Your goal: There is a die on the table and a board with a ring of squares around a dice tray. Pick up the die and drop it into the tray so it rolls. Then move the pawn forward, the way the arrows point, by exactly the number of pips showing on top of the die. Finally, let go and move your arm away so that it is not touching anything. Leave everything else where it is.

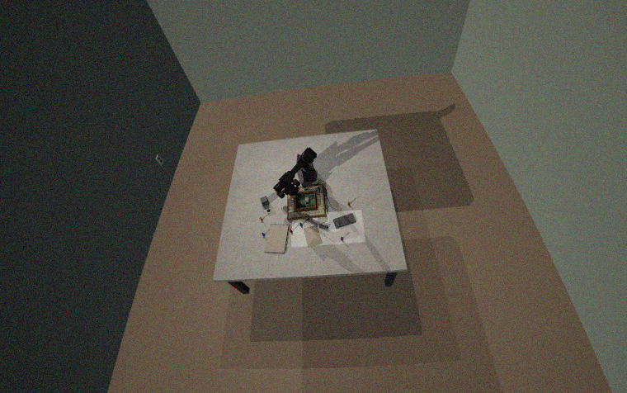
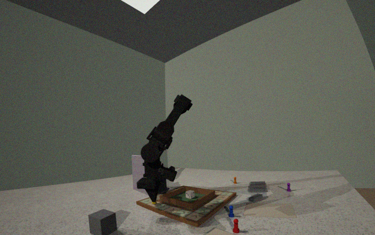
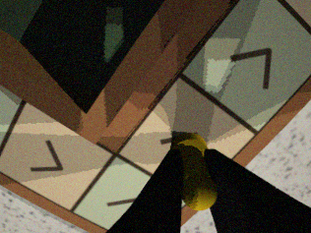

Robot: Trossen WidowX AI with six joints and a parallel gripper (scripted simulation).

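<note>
My gripper tip is now 10 mm below the yellow pawn. Round my gripper tip: white die: 130 mm to the left, 70 mm ahead; green dice tray: 110 mm to the left, 70 mm ahead, 20 mm below; red pawn: 310 mm ahead, 10 mm below.
</note>
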